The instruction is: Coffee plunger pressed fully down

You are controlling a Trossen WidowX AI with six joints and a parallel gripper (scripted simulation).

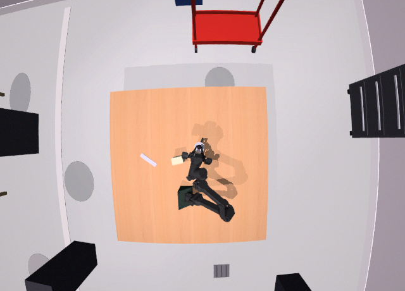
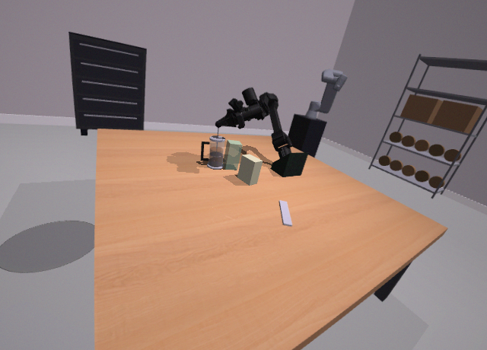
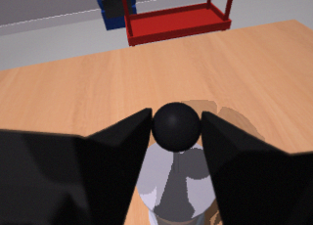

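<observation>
Now: gripper tip 110 mm above the glass coffee press. The rest, counted from my gripper tip: pale green box: 140 mm below, 100 mm behind, 20 mm to the left.
</observation>
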